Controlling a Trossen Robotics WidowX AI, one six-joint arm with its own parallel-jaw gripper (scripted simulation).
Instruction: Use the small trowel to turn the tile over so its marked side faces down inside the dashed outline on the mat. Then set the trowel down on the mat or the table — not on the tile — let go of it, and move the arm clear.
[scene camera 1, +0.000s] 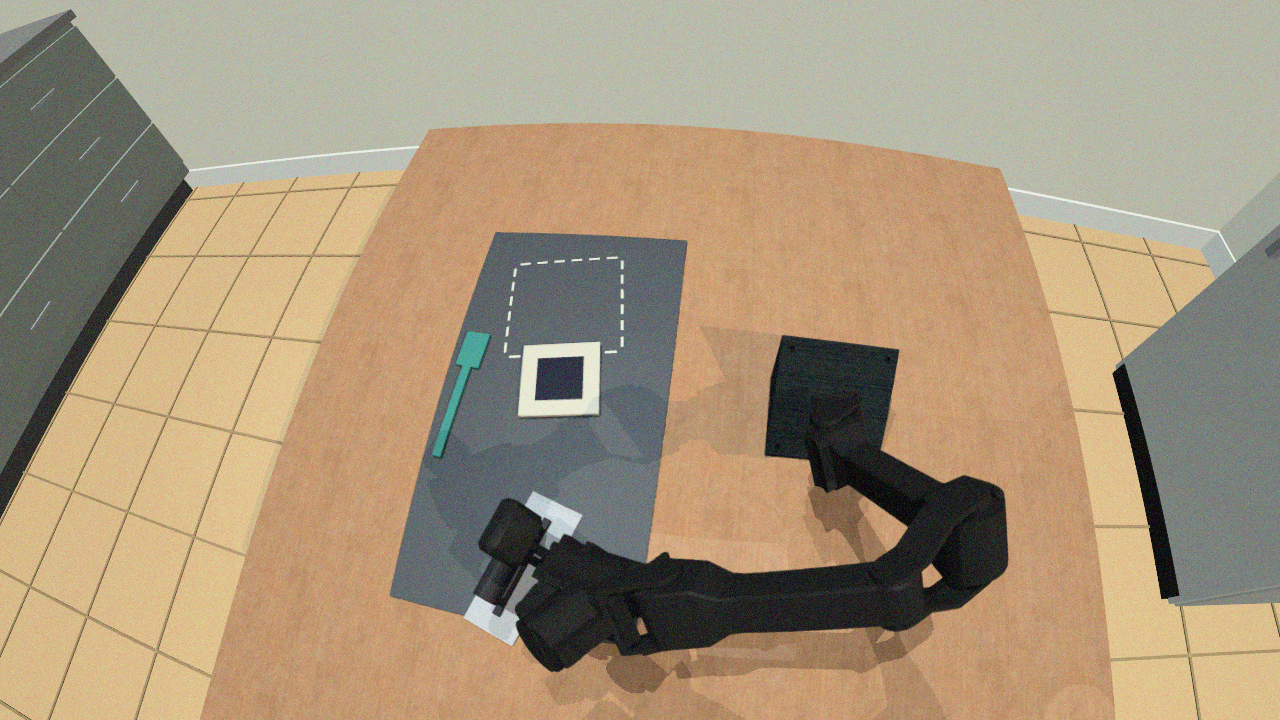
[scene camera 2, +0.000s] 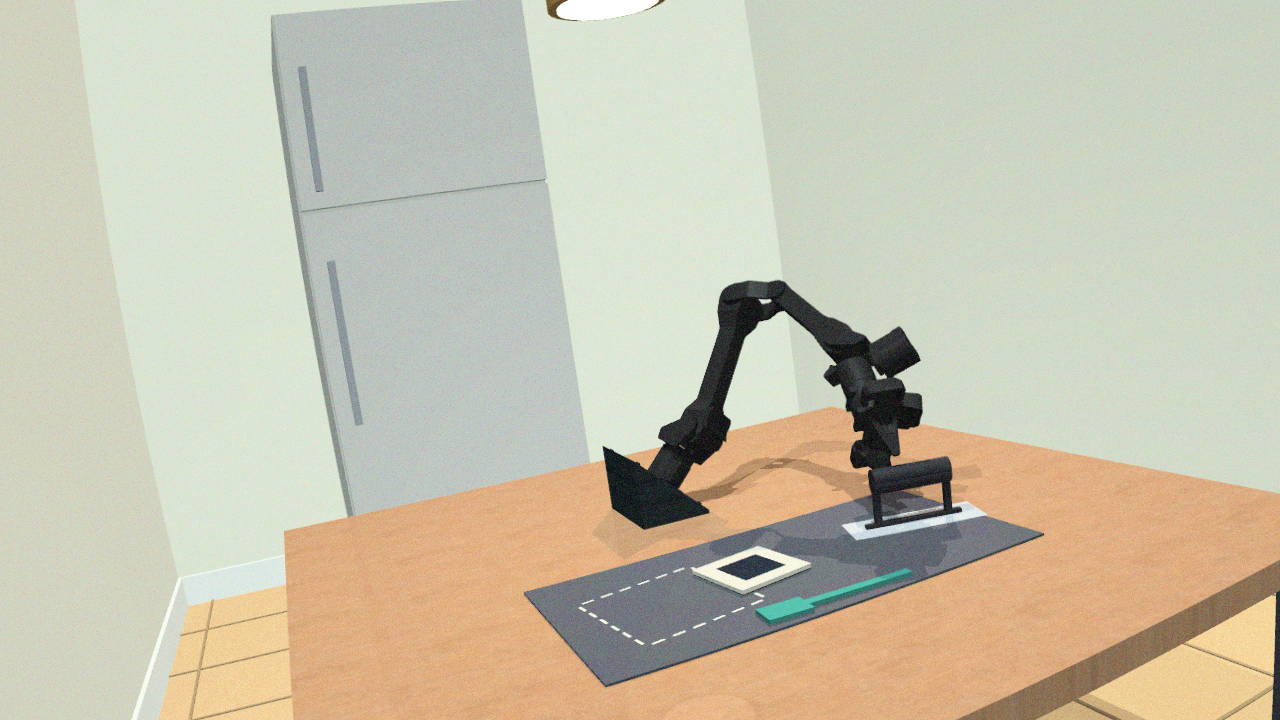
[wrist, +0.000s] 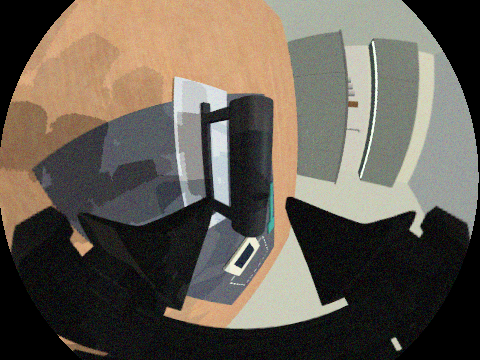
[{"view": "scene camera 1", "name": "gripper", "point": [522, 547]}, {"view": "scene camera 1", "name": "teal flat tool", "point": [475, 344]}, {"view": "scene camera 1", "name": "trowel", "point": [501, 587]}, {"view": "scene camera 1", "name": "grey mat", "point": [605, 468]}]
